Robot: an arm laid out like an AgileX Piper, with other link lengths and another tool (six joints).
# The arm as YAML. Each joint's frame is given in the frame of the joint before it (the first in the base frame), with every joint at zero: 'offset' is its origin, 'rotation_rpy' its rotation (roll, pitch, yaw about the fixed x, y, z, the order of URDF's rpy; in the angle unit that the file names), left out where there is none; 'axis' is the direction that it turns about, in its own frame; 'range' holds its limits. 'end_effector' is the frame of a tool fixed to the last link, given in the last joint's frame.
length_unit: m
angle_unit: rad
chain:
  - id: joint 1
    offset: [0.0, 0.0, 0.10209]
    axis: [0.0, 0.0, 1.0]
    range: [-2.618, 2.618]
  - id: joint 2
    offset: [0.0, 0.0, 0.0]
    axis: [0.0, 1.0, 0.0]
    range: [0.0, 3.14]
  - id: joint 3
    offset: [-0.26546, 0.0, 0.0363]
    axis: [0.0, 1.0, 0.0]
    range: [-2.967, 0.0]
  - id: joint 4
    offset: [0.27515, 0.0, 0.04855]
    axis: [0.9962, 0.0, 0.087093]
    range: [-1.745, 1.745]
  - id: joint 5
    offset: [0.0, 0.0, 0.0]
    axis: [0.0, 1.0, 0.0]
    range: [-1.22, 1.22]
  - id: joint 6
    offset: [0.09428, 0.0, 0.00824]
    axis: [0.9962, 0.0, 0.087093]
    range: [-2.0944, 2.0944]
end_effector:
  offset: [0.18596, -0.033, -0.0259]
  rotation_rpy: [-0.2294, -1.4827, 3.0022]
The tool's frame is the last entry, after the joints.
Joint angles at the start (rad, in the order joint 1, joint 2, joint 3, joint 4, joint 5, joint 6): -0.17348, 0.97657, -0.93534, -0.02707, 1.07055, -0.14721
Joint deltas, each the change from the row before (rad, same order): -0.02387, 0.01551, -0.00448, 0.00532, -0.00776, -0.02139; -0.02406, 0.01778, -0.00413, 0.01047, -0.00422, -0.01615; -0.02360, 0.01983, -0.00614, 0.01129, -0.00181, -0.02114; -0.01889, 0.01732, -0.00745, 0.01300, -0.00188, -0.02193; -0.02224, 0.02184, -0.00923, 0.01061, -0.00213, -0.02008; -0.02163, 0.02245, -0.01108, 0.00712, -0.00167, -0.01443; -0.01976, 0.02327, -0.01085, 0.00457, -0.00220, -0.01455; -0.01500, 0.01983, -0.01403, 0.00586, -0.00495, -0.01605; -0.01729, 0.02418, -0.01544, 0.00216, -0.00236, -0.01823
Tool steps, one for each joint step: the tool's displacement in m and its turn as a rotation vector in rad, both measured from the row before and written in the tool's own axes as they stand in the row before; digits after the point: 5 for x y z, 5 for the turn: 0.00070, 0.00464, 0.00483, -0.00681, -0.00522, -0.00056; -0.00084, 0.00281, 0.00489, -0.00119, -0.01293, 0.00511; -0.00078, 0.00274, 0.00491, 0.00051, -0.01305, 0.00003; 0.00058, 0.00171, 0.00374, 0.00367, -0.00708, -0.00172; 0.00023, 0.00298, 0.00491, 0.00083, -0.01122, 0.00080; 0.00038, 0.00377, 0.00485, -0.00175, -0.01227, 0.00423; 0.00032, 0.00388, 0.00521, -0.00263, -0.01198, 0.00129; 0.00329, 0.00356, 0.00372, -0.00183, -0.00092, 0.00002; 0.00206, 0.00481, 0.00492, -0.00423, -0.00628, -0.00402
